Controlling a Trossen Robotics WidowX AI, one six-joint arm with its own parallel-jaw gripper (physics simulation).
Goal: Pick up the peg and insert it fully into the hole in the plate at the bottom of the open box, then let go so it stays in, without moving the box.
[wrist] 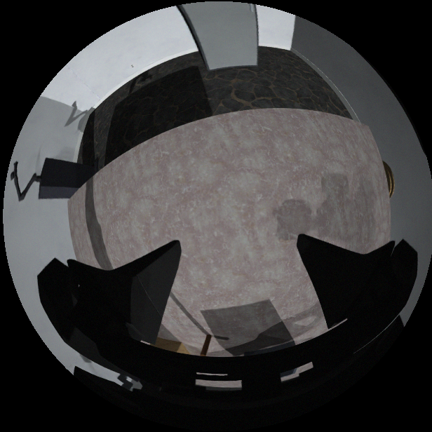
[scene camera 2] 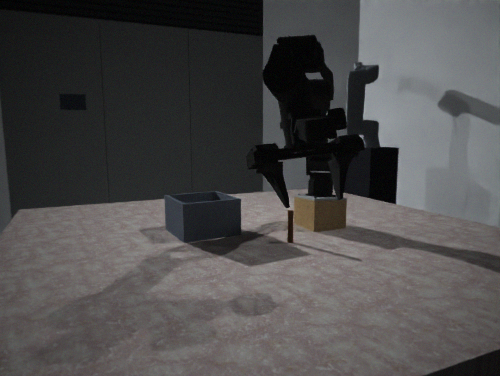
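Seen in the pictures: gripper, between the fingertips: (scene camera 2: 314,203); arm's base, origin of its link: (scene camera 2: 320,195).
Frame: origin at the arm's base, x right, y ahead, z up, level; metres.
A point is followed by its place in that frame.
A thin brown peg (scene camera 2: 290,227) @(x -0.109, y 0.182, z -0.049 m) (wrist: 206,345) stands upright on the table. In the wrist view it shows at the lower edge, partly hidden by the gripper body. The open blue-grey box (scene camera 2: 212,220) @(x 0.020, y 0.336, z -0.039 m) stands to the left of the peg in the scene view. Its inside floor, the plate and the hole are hidden by its walls. My gripper (scene camera 2: 314,203) @(x -0.391, y 0.334, z 0.071 m) (wrist: 241,244) is open and empty, its fingers wide apart. It is above the table, with one fingertip just over the top of the peg in the scene view; how far apart they are in depth I cannot tell.
A yellow-brown block (scene camera 2: 329,213) @(x -0.061, y 0.017, z -0.040 m) (wrist: 171,346) stands close behind and right of the peg, at the foot of the arm. Shadows of the arm and box lie across the table (scene camera 2: 300,320) @(x -0.447, y 0.399, z -0.088 m) (wrist: 225,165). A dark pedestal (scene camera 2: 384,175) with a grey arm stands beyond the table.
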